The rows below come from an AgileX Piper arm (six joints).
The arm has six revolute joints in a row. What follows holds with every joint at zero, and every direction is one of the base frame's.
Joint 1 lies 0.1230 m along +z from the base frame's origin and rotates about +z.
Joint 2 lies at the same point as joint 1 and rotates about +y.
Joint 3 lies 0.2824 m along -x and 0.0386 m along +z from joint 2 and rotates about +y.
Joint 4 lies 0.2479 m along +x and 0.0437 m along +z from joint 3 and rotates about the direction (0.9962, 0, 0.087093).
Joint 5 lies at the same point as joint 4 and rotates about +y.
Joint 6 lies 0.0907 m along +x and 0.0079 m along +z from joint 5 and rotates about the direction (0.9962, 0, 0.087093).
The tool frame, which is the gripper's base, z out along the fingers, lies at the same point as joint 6; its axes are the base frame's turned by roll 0.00, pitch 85.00 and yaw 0.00 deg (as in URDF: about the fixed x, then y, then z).
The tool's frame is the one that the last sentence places.
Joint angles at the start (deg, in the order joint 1, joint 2, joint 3, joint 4, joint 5, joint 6): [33.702, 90.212, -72.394, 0.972, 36.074, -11.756]
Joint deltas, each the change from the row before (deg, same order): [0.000, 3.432, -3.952, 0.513, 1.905, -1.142]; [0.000, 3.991, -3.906, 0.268, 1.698, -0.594]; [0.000, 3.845, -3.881, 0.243, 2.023, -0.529]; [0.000, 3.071, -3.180, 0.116, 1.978, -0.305]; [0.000, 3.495, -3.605, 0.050, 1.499, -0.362]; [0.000, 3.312, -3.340, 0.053, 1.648, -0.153]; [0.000, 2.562, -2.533, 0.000, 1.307, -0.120]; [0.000, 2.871, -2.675, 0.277, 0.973, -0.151]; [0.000, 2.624, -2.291, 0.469, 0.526, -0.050]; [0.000, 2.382, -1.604, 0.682, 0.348, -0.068]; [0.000, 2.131, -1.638, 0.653, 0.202, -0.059]
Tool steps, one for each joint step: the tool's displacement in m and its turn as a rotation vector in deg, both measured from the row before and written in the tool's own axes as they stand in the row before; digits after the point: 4 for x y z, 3 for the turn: [-0.0102, -0.0015, 0.0117, -0.606, 1.285, -0.739]; [-0.0086, -0.0017, 0.0161, -0.569, 1.698, -0.384]; [-0.0077, -0.0016, 0.0156, -0.627, 1.892, -0.345]; [-0.0056, -0.0013, 0.0124, -0.537, 1.792, -0.222]; [-0.0070, -0.0019, 0.0144, -0.385, 1.335, -0.329]; [-0.0055, -0.0015, 0.0142, -0.450, 1.557, -0.117]; [-0.0037, -0.0012, 0.0113, -0.343, 1.291, -0.119]; [-0.0040, -0.0010, 0.0134, -0.499, 1.076, 0.038]; [-0.0034, -0.0006, 0.0129, -0.558, 0.739, 0.267]; [-0.0011, 0.0001, 0.0136, -0.770, 0.956, 0.406]; [-0.0018, -0.0002, 0.0115, -0.645, 0.543, 0.386]
